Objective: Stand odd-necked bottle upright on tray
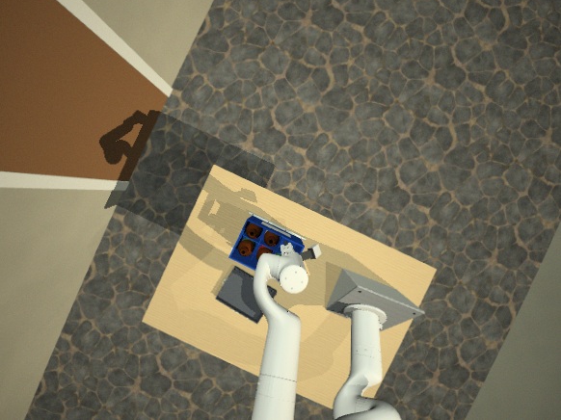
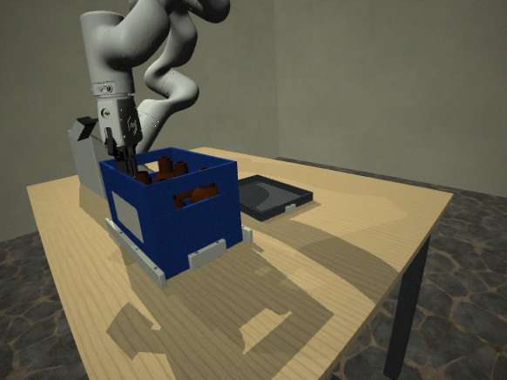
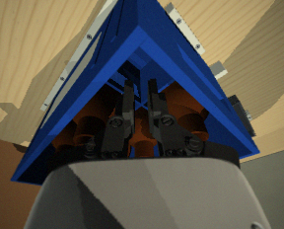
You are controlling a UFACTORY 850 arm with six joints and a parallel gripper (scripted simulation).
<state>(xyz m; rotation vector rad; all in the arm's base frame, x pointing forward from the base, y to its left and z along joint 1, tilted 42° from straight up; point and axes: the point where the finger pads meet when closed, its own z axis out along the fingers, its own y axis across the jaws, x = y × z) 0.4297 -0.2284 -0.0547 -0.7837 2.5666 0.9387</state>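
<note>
Now: hand 20 mm short of the brown bottle, 90 mm to the right of it and 70 mm above it. The rest, counted from my hand: blue crate 90 mm ahead, 30 mm to the left, 70 mm below; dark tray 130 mm ahead, 310 mm to the left, 150 mm below.
</note>
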